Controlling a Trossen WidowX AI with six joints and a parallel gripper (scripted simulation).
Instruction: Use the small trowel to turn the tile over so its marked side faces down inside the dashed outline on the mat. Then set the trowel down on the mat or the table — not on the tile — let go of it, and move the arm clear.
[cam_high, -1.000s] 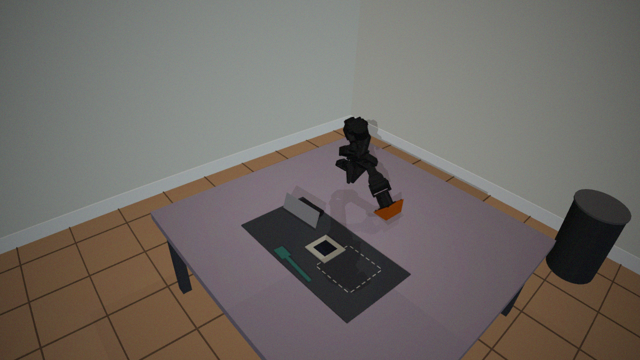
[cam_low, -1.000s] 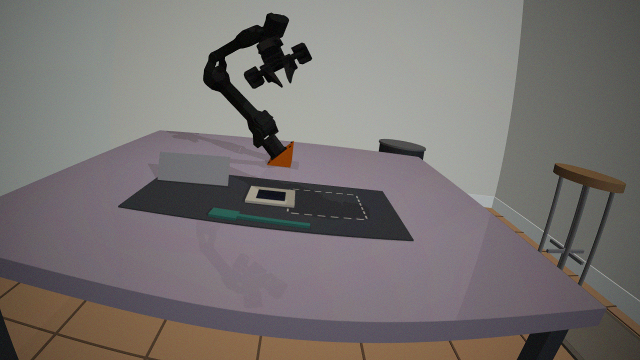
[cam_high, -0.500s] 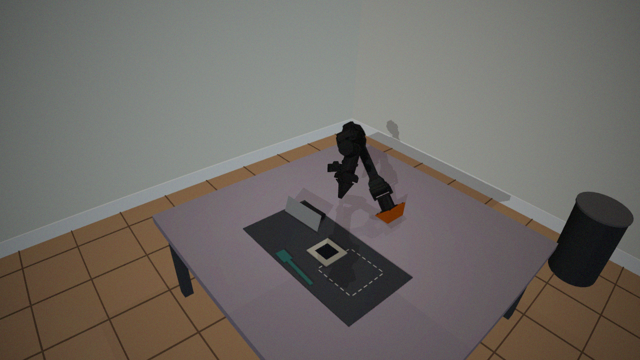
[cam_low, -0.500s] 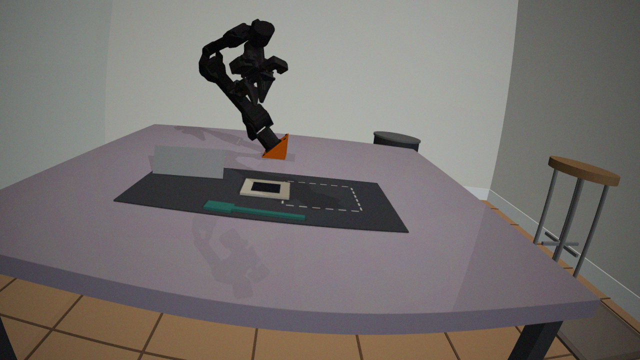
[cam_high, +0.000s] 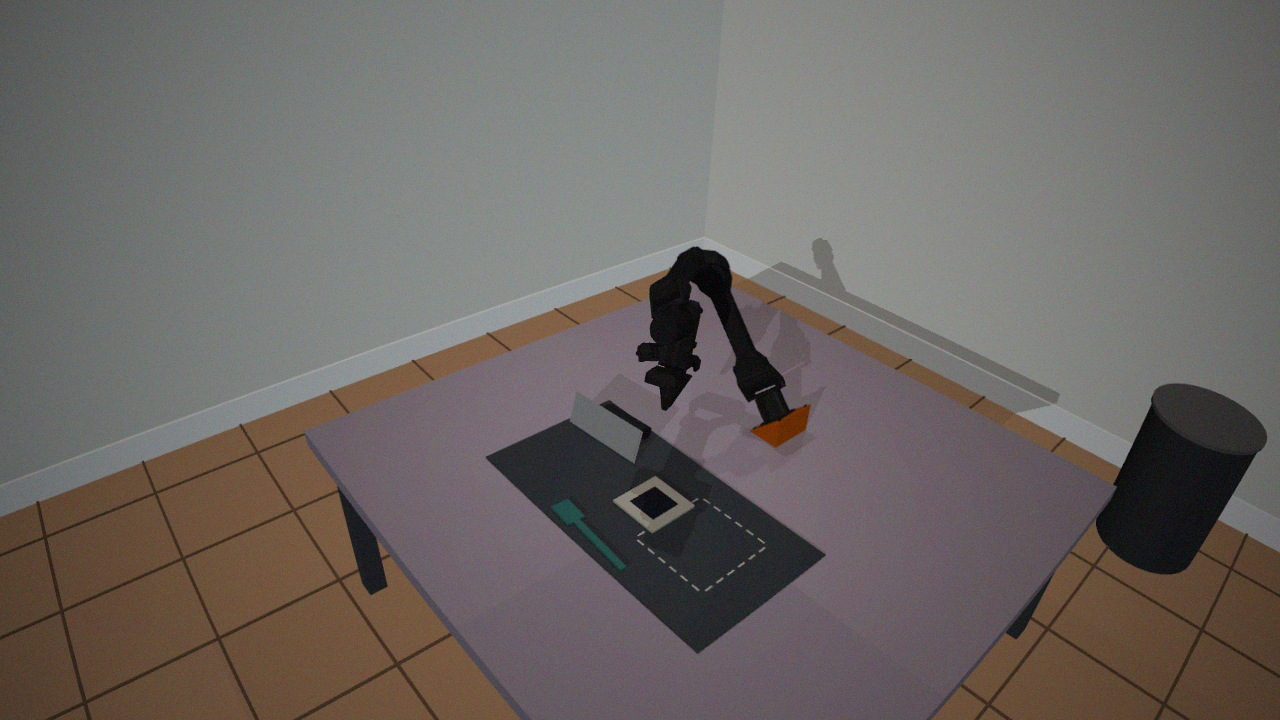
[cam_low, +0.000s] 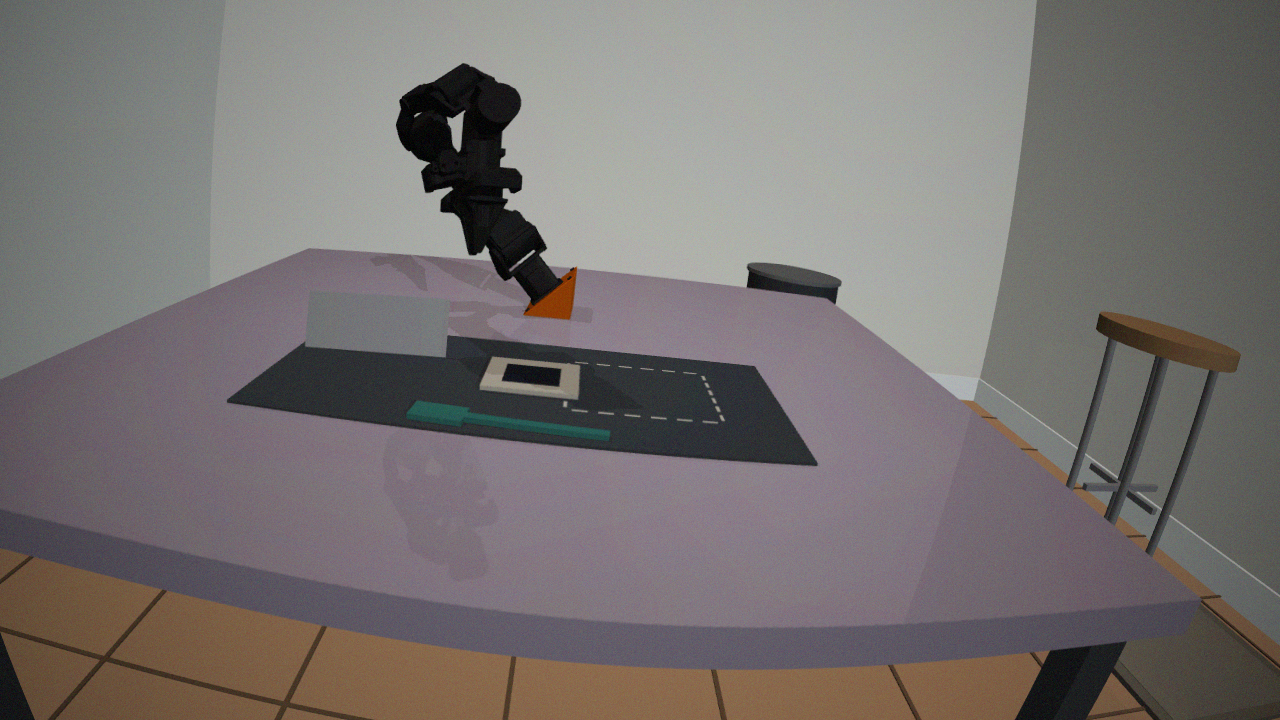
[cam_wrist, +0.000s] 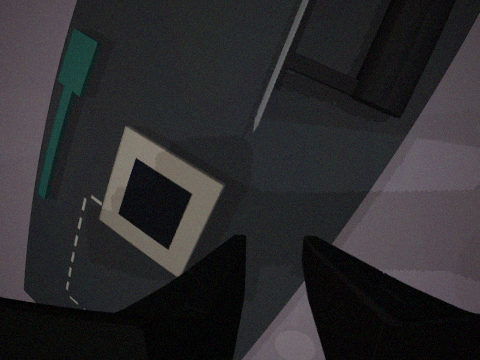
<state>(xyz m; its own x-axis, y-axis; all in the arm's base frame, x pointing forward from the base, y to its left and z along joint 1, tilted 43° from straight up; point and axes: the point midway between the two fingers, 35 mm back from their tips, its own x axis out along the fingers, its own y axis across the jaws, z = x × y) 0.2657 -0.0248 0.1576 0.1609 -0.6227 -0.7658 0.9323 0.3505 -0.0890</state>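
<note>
My gripper tip is now 11 cm to the left of the trowel, 10 cm above it and 1 cm short of it. From my gripper tip the other things lie so: beige tile 13 cm ahead, 12 cm below, 8 cm to the left; then flat green tool 27 cm ahead, 13 cm below, 3 cm to the left.
</note>
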